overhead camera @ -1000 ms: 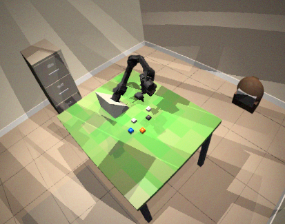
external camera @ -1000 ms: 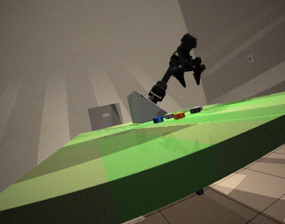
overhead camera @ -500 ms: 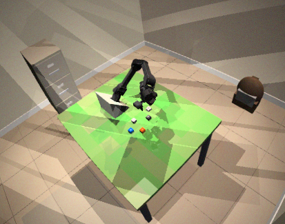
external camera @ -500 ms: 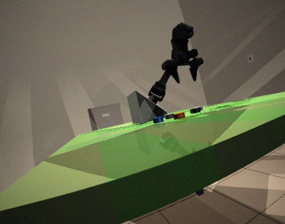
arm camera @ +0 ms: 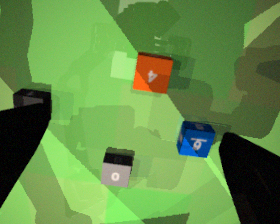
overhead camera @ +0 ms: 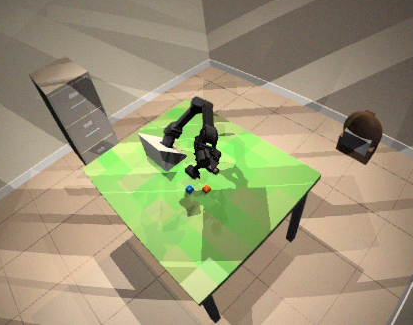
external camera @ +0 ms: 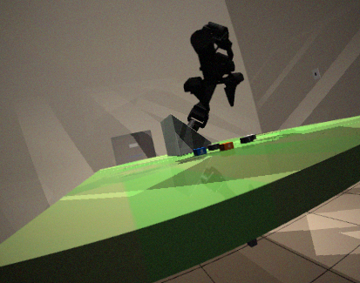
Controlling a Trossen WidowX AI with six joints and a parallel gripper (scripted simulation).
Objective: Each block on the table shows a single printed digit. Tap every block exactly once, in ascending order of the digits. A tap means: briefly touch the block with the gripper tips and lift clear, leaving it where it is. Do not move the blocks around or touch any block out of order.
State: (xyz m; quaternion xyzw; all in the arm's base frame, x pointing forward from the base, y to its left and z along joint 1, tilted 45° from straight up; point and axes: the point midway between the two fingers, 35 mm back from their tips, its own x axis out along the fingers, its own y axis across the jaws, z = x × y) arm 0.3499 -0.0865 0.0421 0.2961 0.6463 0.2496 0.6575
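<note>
Right now my gripper tip is 12 cm past the grey block, 1 cm to the right of it and 11 cm above it. From my gripper tip the other things lie so: orange block 1 cm to the right, 11 cm below; blue block 7 cm behind, 7 cm to the right, 11 cm below; black block 5 cm behind, 11 cm to the left, 11 cm below.
</note>
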